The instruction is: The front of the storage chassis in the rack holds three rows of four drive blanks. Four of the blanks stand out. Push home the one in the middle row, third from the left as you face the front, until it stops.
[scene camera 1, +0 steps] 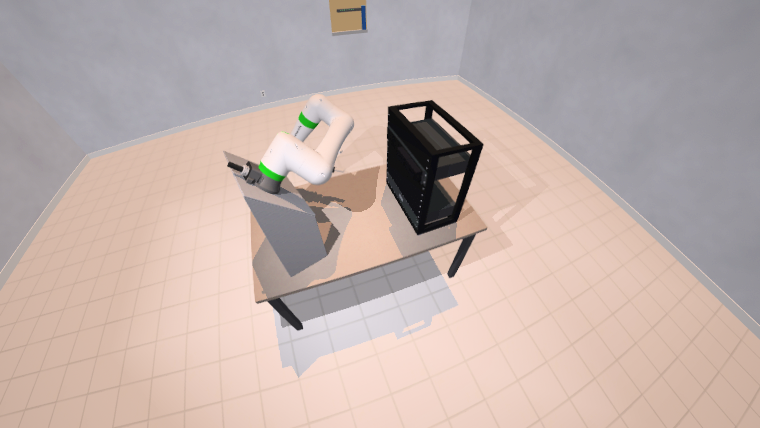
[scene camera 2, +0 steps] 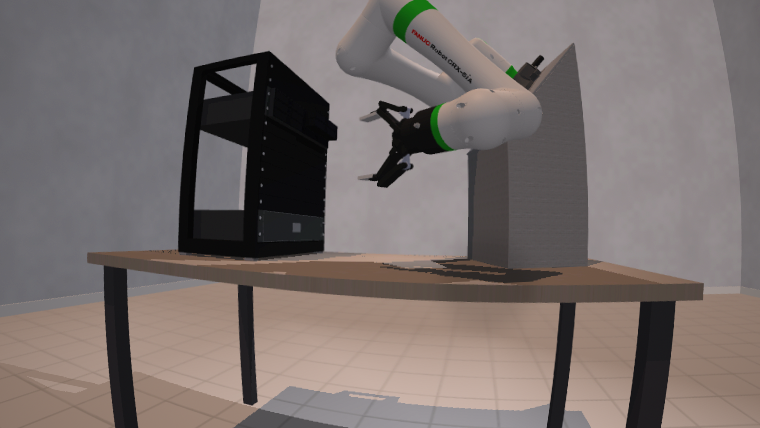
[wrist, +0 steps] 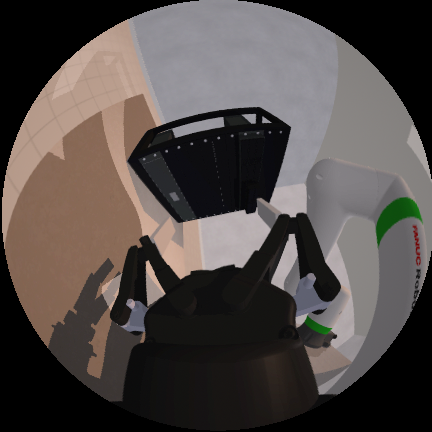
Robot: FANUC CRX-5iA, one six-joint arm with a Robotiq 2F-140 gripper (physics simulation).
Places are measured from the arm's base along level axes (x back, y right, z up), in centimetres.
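Pixels of known places: gripper, fingertip midpoint: (scene camera 1: 343, 161) (scene camera 2: 362, 148) (wrist: 213, 215); arm's base at its link origin: (scene camera 1: 264, 184) (wrist: 306, 338).
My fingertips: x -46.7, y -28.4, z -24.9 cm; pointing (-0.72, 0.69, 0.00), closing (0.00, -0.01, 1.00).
Note:
Ahead of a thing's pixels: the offset from my fingertips to its top centre. "spot": to the spot under its first point.
The black storage chassis (scene camera 2: 289, 112) (wrist: 251, 157) sits in the upper part of the black rack (scene camera 1: 469, 183) (scene camera 2: 255, 159) (wrist: 205, 141). Its front is very dark. A dark block {spot: dx -19.8, dy +43.1, dz +17.2 cm} (scene camera 2: 331, 130) (wrist: 250, 201) stands out from the front near one end; separate blanks, their rows and the middle-row third blank cannot be told apart. My gripper (scene camera 2: 366, 147) (wrist: 213, 215) is open and empty, its fingers wide apart and pointing towards the rack front, with a gap between. In the first scene view the gripper is mostly hidden behind the arm.
The rack stands on a wooden table (scene camera 1: 366, 233) (scene camera 2: 404, 291). A grey panel unit {spot: dx -28.0, dy +15.2, dz -19.5 cm} (scene camera 2: 277, 227) (wrist: 165, 182) with a light label is low in the rack. The arm is mounted on a grey wedge-shaped pedestal (scene camera 1: 287, 233) (scene camera 2: 547, 202) at the table's other end.

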